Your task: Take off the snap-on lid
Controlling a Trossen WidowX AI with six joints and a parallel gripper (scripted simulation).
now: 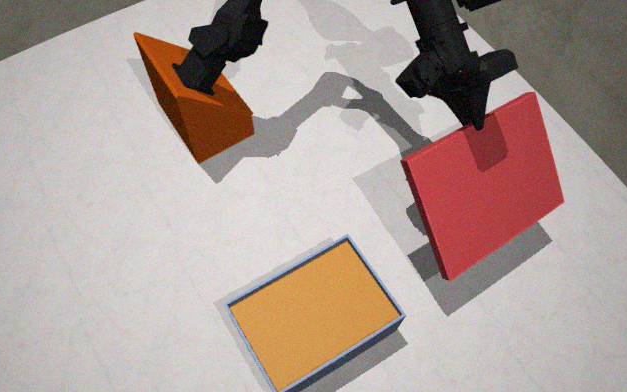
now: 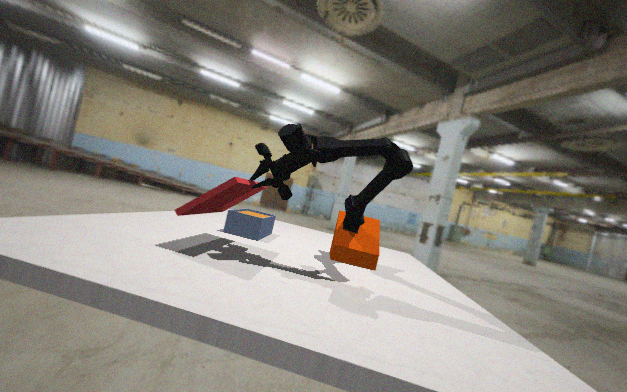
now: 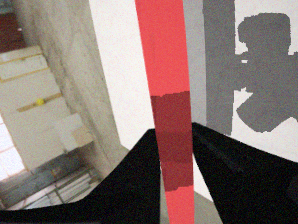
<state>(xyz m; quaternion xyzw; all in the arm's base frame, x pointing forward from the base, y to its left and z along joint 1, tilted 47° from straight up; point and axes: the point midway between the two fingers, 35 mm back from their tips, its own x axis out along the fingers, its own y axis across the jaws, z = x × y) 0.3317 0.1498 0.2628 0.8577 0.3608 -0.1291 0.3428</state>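
Right now the red lid is 70 mm ahead of my gripper tip and 50 mm below it. Also, from my gripper tip: storage box: 310 mm to the right, 170 mm below, 80 mm ahead.
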